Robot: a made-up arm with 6 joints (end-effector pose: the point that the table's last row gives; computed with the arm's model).
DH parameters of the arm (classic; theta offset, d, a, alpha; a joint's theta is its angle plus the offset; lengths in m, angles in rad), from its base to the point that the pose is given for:
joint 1: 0 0.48 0.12 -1.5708
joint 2: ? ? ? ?
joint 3: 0 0 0.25 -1.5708
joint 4: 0 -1.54 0 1.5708
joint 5: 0 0 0 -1.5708
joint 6: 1.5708 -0.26 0 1.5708
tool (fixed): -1.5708 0 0 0
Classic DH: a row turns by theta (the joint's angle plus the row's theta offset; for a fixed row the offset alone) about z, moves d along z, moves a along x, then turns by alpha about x.
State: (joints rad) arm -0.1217 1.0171 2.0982 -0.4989 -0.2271 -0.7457
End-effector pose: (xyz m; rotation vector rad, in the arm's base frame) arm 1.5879 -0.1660 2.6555 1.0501 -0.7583 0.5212
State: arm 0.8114 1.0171 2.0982 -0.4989 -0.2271 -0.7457
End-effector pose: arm 1.0787 1.1770 2.6555 1.3784 -0.2208 1.3084
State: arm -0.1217 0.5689 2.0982 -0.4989 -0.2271 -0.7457
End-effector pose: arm 0.5074 -0.0338 3.0804 0.8919 -1.1276 0.7848
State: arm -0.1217 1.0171 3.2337 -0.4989 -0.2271 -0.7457
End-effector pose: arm -0.3042 0.0654 2.2922 0.5572 -1.6692 1.1729
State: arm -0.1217 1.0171 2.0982 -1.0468 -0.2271 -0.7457
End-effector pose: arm 1.5713 -0.1411 2.6659 1.4795 -0.6058 0.8697
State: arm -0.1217 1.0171 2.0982 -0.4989 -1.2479 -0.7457
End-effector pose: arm 1.6637 -0.0846 2.4271 0.9430 0.2728 0.2693
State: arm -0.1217 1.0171 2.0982 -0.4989 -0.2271 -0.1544
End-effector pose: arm 1.5879 -0.1660 2.6555 0.4997 -0.8435 0.2670
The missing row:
joint 2: -1.5708 0 0.95 3.1416
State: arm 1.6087 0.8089 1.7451 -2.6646 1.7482 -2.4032
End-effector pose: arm 0.0539 1.6781 2.3524 -1.3244 0.0869 1.2263
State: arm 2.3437 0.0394 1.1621 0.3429 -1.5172 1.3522
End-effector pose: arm -0.5140 0.6521 2.8322 -1.2854 -1.3043 1.7793
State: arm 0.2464 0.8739 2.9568 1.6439 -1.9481 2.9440
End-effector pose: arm -0.0309 -0.2564 2.2175 -1.8295 1.4460 -0.1606
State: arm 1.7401 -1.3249 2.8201 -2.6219 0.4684 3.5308
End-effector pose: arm 0.3319 -1.5957 -0.8627 2.3447 -1.1518 -1.1633
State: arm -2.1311 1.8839 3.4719 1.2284 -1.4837 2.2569
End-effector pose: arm -0.6499 -0.5767 1.7470 -0.2331 -2.6657 1.2725
